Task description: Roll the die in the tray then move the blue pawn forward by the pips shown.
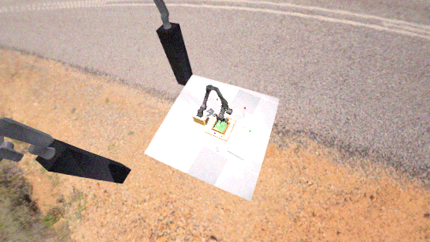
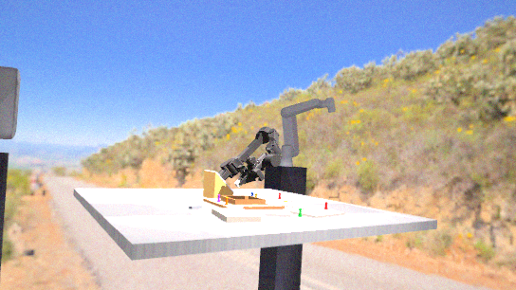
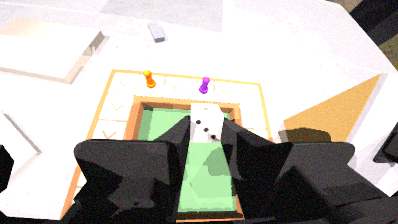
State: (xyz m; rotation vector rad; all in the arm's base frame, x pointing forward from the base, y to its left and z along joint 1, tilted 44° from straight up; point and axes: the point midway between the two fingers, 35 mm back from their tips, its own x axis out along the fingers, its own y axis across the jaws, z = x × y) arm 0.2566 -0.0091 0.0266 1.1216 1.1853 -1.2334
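The blue pawn lies 100 mm behind my gripper tip, 140 mm to the left of it and 70 mm below it. Round my gripper tip: white die (right at my gripper tip); then purple pawn (10 mm behind, 90 mm to the right, 70 mm below); then green tray (10 mm ahead, 20 mm to the left, 90 mm below).
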